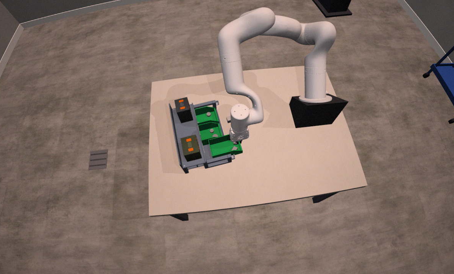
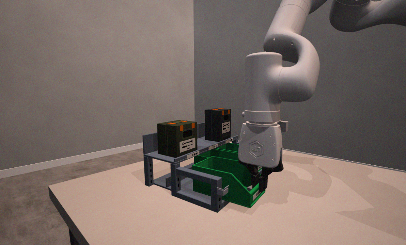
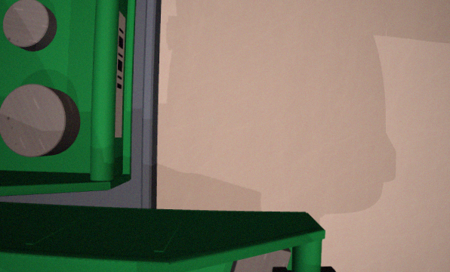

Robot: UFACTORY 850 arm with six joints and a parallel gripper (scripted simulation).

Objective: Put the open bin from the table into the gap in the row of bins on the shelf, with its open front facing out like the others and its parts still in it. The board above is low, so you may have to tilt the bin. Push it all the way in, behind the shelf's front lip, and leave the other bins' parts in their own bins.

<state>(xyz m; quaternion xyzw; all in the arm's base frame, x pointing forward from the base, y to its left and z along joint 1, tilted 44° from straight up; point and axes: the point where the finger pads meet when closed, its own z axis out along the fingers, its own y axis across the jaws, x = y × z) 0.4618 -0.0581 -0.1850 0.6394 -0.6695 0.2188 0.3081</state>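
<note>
My hand is 190 mm short of the grey shelf and 90 mm to the left of it. The rest, counted from my hand: black box 260 mm ahead, 210 mm to the right, 100 mm above.
</note>
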